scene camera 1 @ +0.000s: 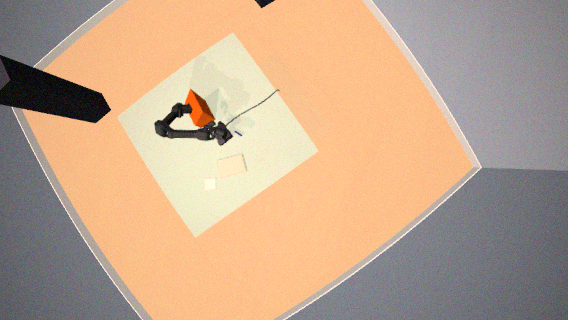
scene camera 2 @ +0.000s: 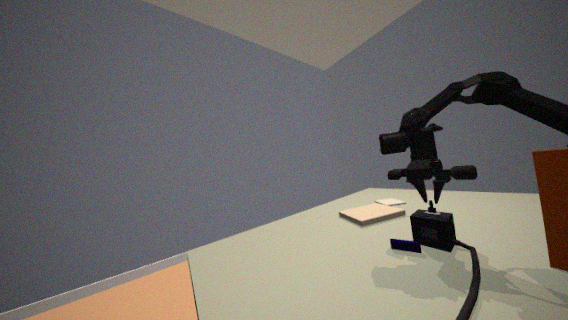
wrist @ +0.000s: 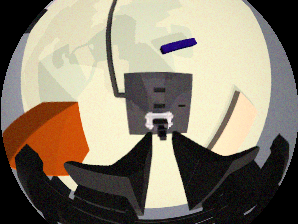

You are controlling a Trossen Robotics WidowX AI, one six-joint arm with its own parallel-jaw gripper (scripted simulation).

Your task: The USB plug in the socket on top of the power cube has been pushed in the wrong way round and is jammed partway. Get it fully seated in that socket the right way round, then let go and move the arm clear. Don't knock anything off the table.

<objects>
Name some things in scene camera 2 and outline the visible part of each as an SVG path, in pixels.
The gripper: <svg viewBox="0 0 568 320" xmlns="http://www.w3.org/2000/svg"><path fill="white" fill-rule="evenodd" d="M410 151L411 161L407 168L389 171L388 180L400 180L402 177L406 177L406 183L412 184L425 202L427 202L427 191L424 180L430 180L432 177L435 178L432 183L434 186L434 201L437 204L443 186L451 180L450 177L455 180L476 179L477 177L476 167L473 165L453 166L451 169L443 170L442 163L437 157L436 148Z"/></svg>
A tan board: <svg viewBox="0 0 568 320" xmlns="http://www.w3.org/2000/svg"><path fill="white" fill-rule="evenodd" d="M339 212L339 217L360 226L406 215L405 209L381 204L371 204Z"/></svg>
</objects>
